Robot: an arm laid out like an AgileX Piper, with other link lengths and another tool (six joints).
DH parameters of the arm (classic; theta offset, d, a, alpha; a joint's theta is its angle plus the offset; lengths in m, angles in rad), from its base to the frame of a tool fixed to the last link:
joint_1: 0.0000 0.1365 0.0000 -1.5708
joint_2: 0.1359 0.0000 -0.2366 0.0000
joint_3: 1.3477 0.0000 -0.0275 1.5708
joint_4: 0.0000 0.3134 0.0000 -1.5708
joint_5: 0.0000 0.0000 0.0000 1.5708
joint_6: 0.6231 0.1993 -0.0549 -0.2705
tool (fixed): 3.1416 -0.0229 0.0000 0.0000
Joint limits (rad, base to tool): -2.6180..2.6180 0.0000..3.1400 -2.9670..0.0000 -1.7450..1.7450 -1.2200..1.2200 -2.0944..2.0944
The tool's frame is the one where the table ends.
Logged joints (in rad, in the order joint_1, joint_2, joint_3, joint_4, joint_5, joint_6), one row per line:
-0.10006 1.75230 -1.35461 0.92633 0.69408 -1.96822
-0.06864 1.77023 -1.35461 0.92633 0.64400 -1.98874
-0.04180 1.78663 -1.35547 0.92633 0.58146 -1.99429
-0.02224 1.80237 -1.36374 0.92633 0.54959 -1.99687
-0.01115 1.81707 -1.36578 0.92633 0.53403 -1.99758
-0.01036 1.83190 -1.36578 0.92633 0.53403 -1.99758
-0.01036 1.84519 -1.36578 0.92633 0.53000 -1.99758
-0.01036 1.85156 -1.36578 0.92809 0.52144 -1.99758
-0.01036 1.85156 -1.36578 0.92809 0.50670 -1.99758
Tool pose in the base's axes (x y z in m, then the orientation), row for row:
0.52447 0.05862 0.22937 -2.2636 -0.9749 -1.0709
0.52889 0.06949 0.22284 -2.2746 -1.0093 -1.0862
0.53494 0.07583 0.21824 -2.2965 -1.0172 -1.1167
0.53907 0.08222 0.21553 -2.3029 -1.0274 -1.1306
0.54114 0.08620 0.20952 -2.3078 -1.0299 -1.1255
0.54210 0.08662 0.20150 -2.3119 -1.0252 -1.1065
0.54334 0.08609 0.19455 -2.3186 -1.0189 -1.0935
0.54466 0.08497 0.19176 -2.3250 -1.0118 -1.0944
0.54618 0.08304 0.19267 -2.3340 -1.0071 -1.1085
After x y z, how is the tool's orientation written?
As a rotation vector, in radians.
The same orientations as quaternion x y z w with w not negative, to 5 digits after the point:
-0.82071 -0.35347 -0.38828 0.22524
-0.81876 -0.36331 -0.39099 0.21158
-0.81941 -0.36294 -0.39845 0.19516
-0.81847 -0.36515 -0.40183 0.18790
-0.81957 -0.36575 -0.39970 0.18646
-0.82234 -0.36466 -0.39358 0.18940
-0.82514 -0.36260 -0.38915 0.19033
-0.82673 -0.35978 -0.38915 0.18880
-0.82739 -0.35701 -0.39296 0.18316

